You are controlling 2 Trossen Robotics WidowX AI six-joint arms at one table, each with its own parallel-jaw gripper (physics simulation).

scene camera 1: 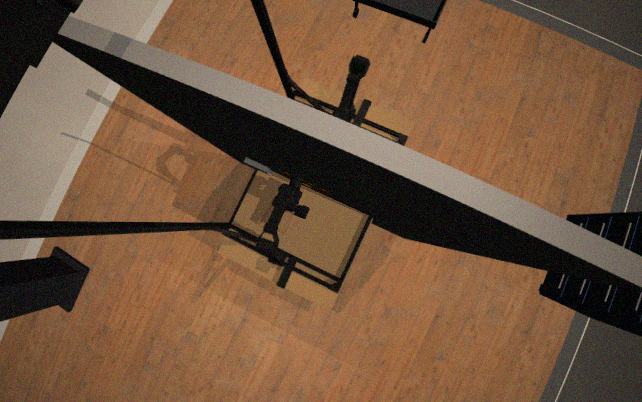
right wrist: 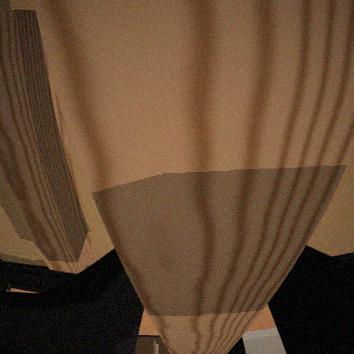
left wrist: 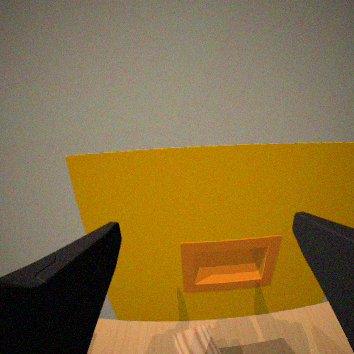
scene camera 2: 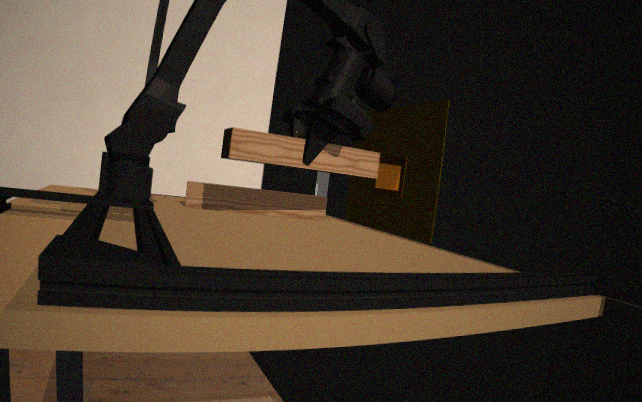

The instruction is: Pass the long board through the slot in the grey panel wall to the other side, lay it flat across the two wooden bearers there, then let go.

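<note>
The long board (scene camera 2: 265, 148) (right wrist: 200, 100) hangs above the table, its right end beside the orange slot frame (scene camera 2: 387, 177) (left wrist: 188, 270) in scene camera 2; I cannot tell whether it has entered. In the left wrist view no board sticks out of the opening. My right gripper (scene camera 2: 305, 146) (scene camera 1: 295, 182) is shut on the board. My left gripper (left wrist: 208, 227) is open and empty, facing the far side of the panel. The grey wall (scene camera 1: 320, 120) (left wrist: 150, 75) bears a yellow panel (left wrist: 150, 200) (scene camera 2: 425, 210) around the slot. A striped wooden piece (left wrist: 197, 340), perhaps a bearer, shows at the bottom; the other bearer is not clear.
A second wooden piece (scene camera 2: 260, 197) (right wrist: 35, 125) lies on the table (scene camera 2: 250, 240), below and behind the held board. A black frame rail (scene camera 2: 320, 290) runs along the table's near side. In scene camera 1 the left arm (scene camera 1: 350, 90) stands beyond the wall, its gripper hidden.
</note>
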